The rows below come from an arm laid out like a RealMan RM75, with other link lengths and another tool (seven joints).
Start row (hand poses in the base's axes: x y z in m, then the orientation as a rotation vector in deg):
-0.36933, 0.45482, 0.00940, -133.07, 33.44, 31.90
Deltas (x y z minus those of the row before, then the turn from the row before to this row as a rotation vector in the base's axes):
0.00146, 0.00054, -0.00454, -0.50, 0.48, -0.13
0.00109, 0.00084, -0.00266, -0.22, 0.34, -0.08
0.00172, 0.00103, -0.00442, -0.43, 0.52, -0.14
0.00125, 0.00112, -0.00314, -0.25, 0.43, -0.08
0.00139, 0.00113, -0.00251, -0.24, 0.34, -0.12
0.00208, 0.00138, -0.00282, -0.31, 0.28, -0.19
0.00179, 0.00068, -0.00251, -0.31, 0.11, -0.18
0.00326, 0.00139, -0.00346, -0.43, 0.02, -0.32
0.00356, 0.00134, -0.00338, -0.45, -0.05, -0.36
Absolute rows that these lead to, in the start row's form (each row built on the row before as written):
-0.36787, 0.45536, 0.00486, -133.41, 34.02, 32.33
-0.36678, 0.45620, 0.00220, -133.53, 34.36, 32.66
-0.36506, 0.45723, -0.00222, -133.79, 34.94, 33.14
-0.36381, 0.45835, -0.00536, -133.92, 35.33, 33.58
-0.36242, 0.45948, -0.00787, -134.04, 35.72, 33.89
-0.36034, 0.46086, -0.01069, -134.20, 36.20, 34.08
-0.35855, 0.46154, -0.01320, -134.39, 36.59, 34.07
-0.35529, 0.46293, -0.01666, -134.64, 37.15, 33.87
-0.35173, 0.46427, -0.02004, -134.90, 37.74, 33.56

